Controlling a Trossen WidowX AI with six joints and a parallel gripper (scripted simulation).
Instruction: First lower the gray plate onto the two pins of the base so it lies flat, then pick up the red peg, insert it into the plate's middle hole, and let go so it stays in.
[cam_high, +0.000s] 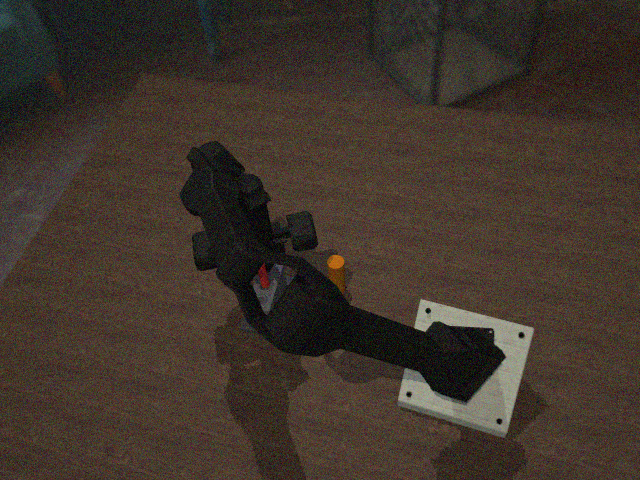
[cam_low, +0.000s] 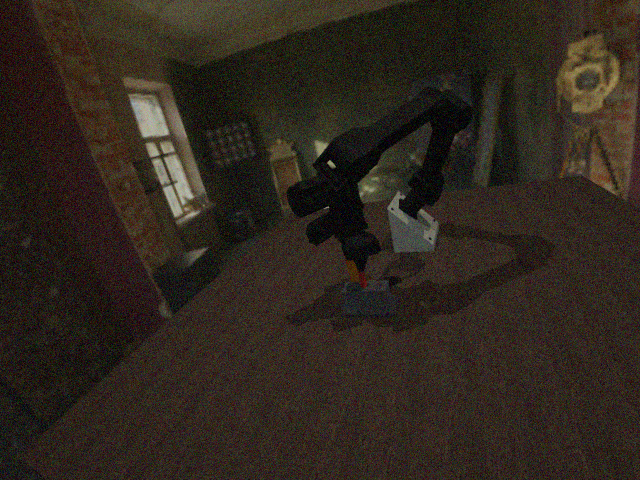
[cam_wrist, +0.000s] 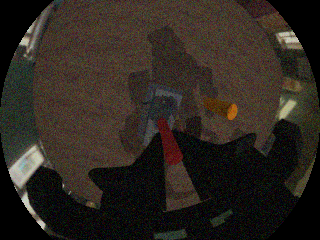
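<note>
My gripper tip is now right at the red peg. Also, from my gripper tip: orange cylinder (110 mm behind, 60 mm below, 50 mm to the right); then gray plate (50 mm below).
</note>
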